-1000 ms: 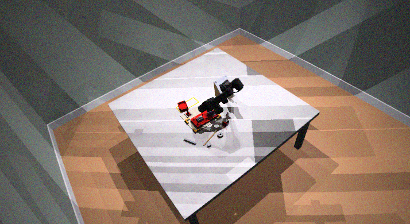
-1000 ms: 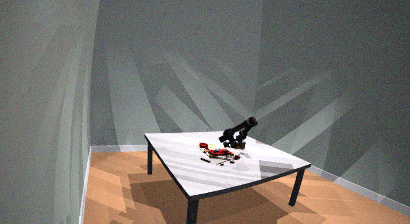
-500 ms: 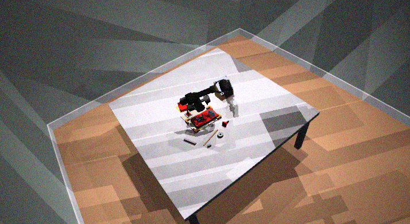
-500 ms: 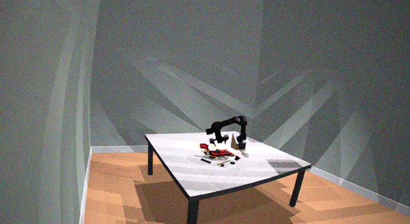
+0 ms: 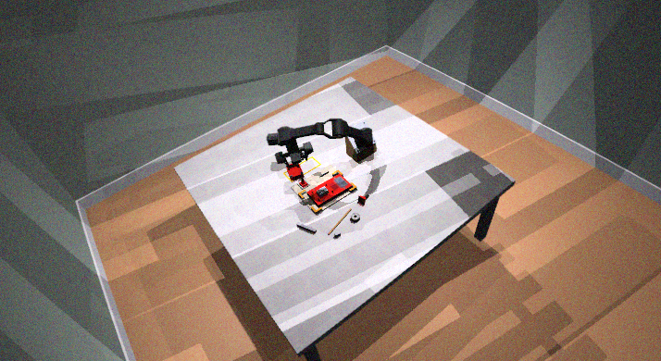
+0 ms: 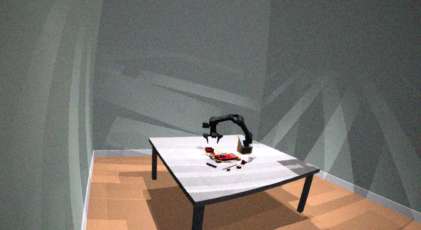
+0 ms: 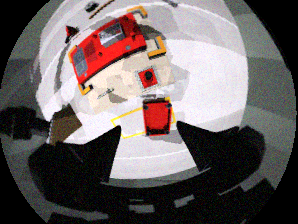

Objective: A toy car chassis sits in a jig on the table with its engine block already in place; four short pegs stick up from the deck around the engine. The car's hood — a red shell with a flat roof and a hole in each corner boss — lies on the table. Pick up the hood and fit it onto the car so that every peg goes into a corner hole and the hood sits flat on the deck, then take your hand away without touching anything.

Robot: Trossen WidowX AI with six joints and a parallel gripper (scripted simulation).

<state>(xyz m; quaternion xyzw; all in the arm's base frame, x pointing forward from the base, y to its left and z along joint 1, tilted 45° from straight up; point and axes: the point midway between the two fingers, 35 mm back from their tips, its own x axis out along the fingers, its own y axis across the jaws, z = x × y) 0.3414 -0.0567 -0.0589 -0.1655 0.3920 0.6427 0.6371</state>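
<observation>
Right now my gripper tip is 10 mm short of the red hood, 40 mm to the left of it and 80 mm above it. Also, from my gripper tip: grey engine block 20 mm behind, 200 mm to the left, 60 mm below; then grey bar 150 mm ahead, 310 mm to the left, 80 mm below; then wooden stick 10 mm ahead, 370 mm to the left, 80 mm below.
</observation>
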